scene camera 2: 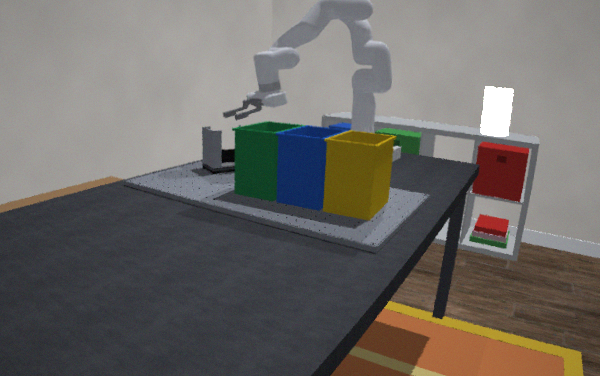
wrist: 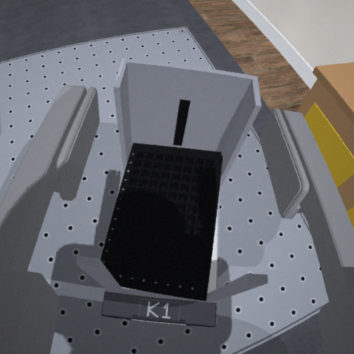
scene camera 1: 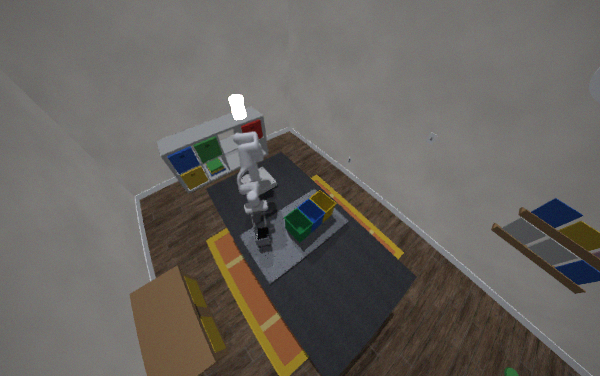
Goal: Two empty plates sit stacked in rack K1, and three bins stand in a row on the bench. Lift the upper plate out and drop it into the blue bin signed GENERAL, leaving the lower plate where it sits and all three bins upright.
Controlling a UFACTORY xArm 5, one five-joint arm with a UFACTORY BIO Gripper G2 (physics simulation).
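Places are measured from the arm's base along level axes (x left, y down, z back), in millimetres.
Pixels of known places: hand, tool point: [scene camera 2: 235,114] [scene camera 1: 259,224]; arm's base, link origin: [scene camera 1: 255,178].
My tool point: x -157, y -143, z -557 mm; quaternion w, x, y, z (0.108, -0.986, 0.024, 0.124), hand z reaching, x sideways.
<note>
For each thing: its top centre in the pictures, then the offset to it from my tool point. Level surfaces: height alone.
- Rack K1, top centre: [scene camera 2: 229,127] [scene camera 1: 260,229] dx -9, dy +42, dz -18 mm
- black gridded plate, top centre: [scene camera 2: 228,151] [scene camera 1: 262,234] dx -6, dy +121, dz -27 mm
- blue bin, top centre: [scene camera 2: 314,131] [scene camera 1: 311,210] dx +386, dy +1, dz -78 mm
- green bin, top centre: [scene camera 2: 270,126] [scene camera 1: 298,220] dx +259, dy +1, dz -106 mm
- yellow bin, top centre: [scene camera 2: 362,137] [scene camera 1: 322,200] dx +514, dy +1, dz -49 mm
- perforated board, surface height: dy +180 mm
- dark bench, surface height: dy +193 mm
Rack K1 [scene camera 1: 263,242] [scene camera 2: 212,147] [wrist: 150,95] stands upright on a perforated grey board. A black gridded plate [scene camera 1: 262,233] [scene camera 2: 228,155] [wrist: 160,240] sits in it; the level below is mostly hidden, so I cannot tell how many plates are there. My gripper [scene camera 2: 232,115] [wrist: 185,154] is shut to its still-wide narrowest spacing, empty, above the rack. Its fingers are apart from the plate. The blue bin [scene camera 1: 311,214] [scene camera 2: 301,167] stands upright between the green bin [scene camera 1: 298,225] [scene camera 2: 255,162] and the yellow bin [scene camera 1: 322,202] [scene camera 2: 350,175]. No GENERAL sign is readable.
The perforated board [scene camera 1: 280,265] [scene camera 2: 160,182] lies on the dark bench [scene camera 1: 350,300] [scene camera 2: 150,290]. The rack's tall back wall and corner posts rise around the plate. A shelf unit [scene camera 1: 210,127] [scene camera 2: 531,165] stands behind the arm's base. A wooden cabinet [scene camera 1: 170,320] stands beside the bench.
</note>
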